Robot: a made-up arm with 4 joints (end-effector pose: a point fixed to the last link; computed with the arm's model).
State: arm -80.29 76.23 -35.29 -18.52
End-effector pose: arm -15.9 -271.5 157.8 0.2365 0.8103 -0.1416 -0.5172
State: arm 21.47 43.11 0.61 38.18
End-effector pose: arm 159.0 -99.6 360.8 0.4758 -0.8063 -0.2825 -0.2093
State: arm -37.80 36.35 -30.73 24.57
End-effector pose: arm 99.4 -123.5 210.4 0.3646 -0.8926 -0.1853 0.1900
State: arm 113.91 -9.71 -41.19 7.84
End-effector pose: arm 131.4 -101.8 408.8 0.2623 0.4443 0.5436 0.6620
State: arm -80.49 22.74 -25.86 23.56
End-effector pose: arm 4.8 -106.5 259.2 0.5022 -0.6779 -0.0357 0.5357
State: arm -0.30 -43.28 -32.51 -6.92
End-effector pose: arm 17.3 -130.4 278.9 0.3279 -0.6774 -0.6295 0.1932
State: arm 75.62 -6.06 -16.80 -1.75
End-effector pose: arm 136.9 -111.5 333.4 0.0072 -0.7864 -0.5073 -0.3524
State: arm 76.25 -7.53 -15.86 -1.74
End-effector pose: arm 133.1 -112.3 330.2 0.0040 -0.7855 -0.5158 -0.3419
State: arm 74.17 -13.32 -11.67 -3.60
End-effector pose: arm 118.3 -118.3 313.3 0.0049 -0.8027 -0.5338 -0.2658
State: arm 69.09 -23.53 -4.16 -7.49
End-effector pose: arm 88.7 -135.4 289.3 0.0004 -0.8237 -0.5548 -0.1174
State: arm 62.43 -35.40 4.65 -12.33
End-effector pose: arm 51.4 -164.1 276.0 0.0205 0.8199 0.5689 -0.0610
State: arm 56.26 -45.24 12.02 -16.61
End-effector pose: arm 22.7 -193.4 278.8 0.0508 0.7897 0.5753 -0.2072
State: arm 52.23 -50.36 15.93 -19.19
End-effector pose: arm 9.6 -210.2 285.6 0.0699 0.7626 0.5769 -0.2842
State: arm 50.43 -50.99 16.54 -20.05
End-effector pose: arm 7.4 -212.9 287.7 0.0700 0.7566 0.5757 -0.3021
